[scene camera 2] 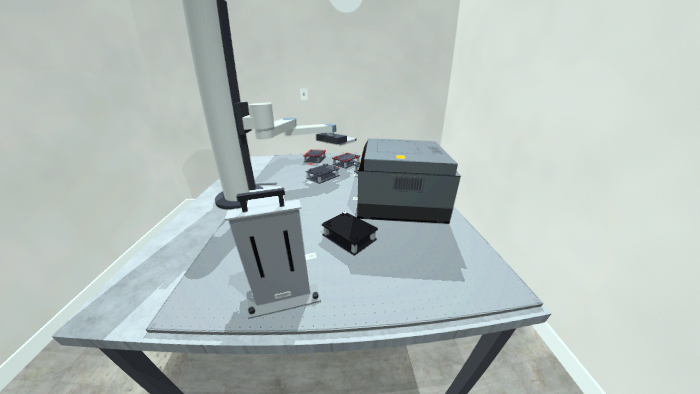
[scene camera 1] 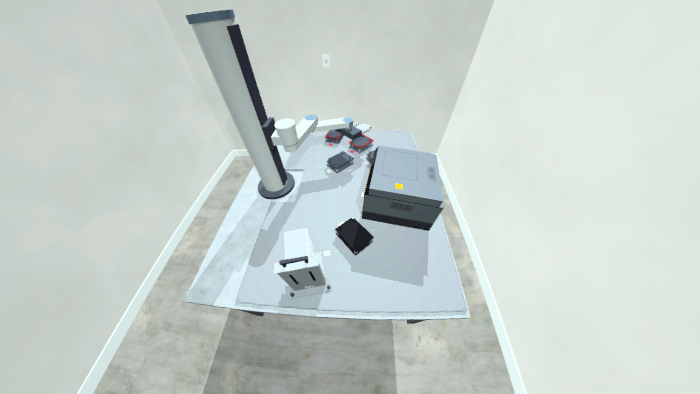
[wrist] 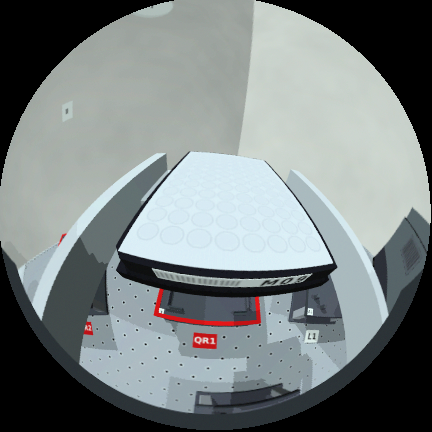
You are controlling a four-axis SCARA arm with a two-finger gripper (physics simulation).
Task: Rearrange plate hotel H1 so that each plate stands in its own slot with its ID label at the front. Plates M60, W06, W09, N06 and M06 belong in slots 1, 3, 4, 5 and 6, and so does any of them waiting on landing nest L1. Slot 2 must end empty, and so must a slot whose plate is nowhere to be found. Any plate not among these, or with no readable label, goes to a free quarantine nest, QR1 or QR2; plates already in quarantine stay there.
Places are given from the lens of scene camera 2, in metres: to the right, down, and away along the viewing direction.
black nest [scene camera 2: 344, 226]: -0.02, 0.10, 0.78
plate hotel H1 [scene camera 2: 267, 229]: -0.17, 0.07, 0.45
grey instrument [scene camera 2: 440, 191]: 0.34, -0.02, 0.82
The marked spots on the plate hotel H1 and the black nest are 0.36 m apart.
